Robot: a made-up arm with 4 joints.
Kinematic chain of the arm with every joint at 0, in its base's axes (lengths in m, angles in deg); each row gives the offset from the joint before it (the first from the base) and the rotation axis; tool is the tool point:
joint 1: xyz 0 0 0.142 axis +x
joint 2: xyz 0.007 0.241 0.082 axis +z
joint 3: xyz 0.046 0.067 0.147 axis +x
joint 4: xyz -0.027 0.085 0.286 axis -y
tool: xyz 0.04 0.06 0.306
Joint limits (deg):
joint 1: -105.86..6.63
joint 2: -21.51..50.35
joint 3: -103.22..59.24
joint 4: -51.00..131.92
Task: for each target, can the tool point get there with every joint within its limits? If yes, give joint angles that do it. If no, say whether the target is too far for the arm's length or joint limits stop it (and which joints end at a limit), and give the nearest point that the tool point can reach.
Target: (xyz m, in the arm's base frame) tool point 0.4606 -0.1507 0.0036
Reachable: no: joint limits stop it (at a limit: joint 1, joint 2, joint 3, joint 4) | nearest point 0.4415 -0.1709 -0.4066 | short by 0.411 m
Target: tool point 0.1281 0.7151 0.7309
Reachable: yes | joints -21.24 -2.45 -0.51 -10.08
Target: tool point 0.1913 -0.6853 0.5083
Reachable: no: joint limits stop it (at a limit: joint 1, joint 2, joint 3) | nearest point 0.1066 -0.1927 0.7408 | short by 0.551 m
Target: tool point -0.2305 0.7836 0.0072
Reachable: yes | joints -69.86 -3.55 9.07 66.87
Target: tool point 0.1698 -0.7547 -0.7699
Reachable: no: too far | nearest point 0.1234 -0.2767 -0.6559 | short by 0.494 m
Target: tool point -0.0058 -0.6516 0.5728
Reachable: no: joint limits stop it (at a limit: joint 1, joint 2, joint 3) | nearest point 0.0209 -0.2080 0.7648 | short by 0.484 m
